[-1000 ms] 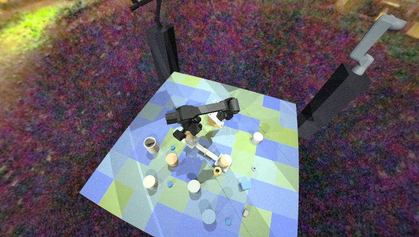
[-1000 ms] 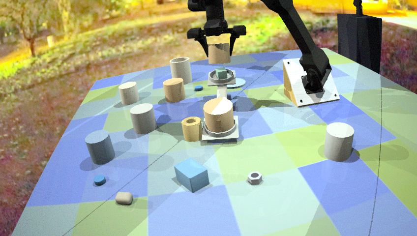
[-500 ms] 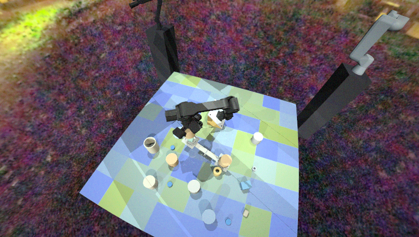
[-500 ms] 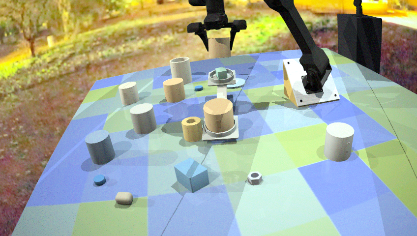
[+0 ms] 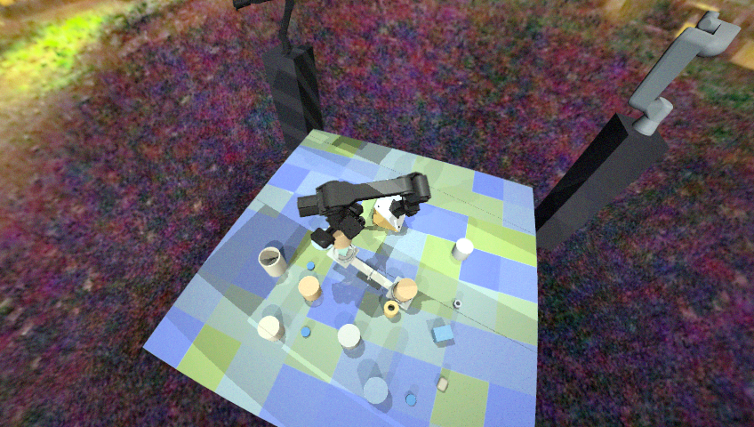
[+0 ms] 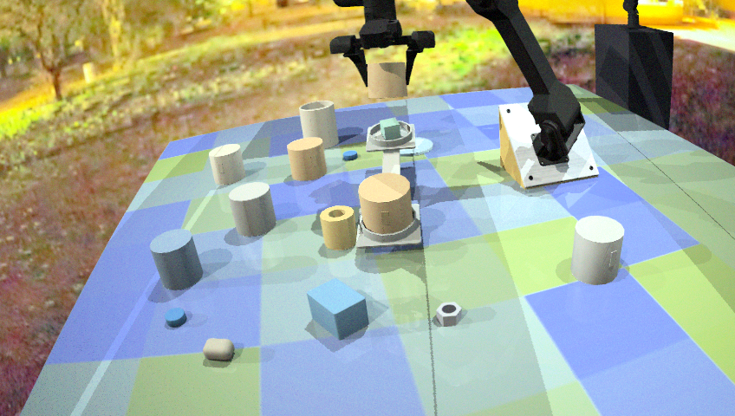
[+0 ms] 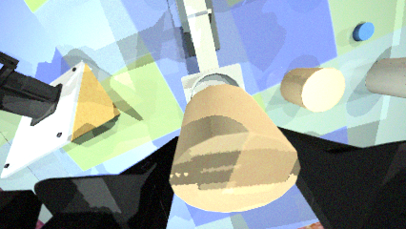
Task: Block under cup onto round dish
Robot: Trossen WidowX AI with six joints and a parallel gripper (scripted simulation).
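My gripper tip is now 1 cm short of the teal block, 1 cm to the right of it and 8 cm above it. Also, from my gripper tip: balance 4 cm ahead, 13 cm to the left, 15 cm below; balance beam 4 cm ahead, 13 cm to the left, 13 cm below; round pale-blue dish 5 cm behind, 11 cm to the right, 17 cm below.
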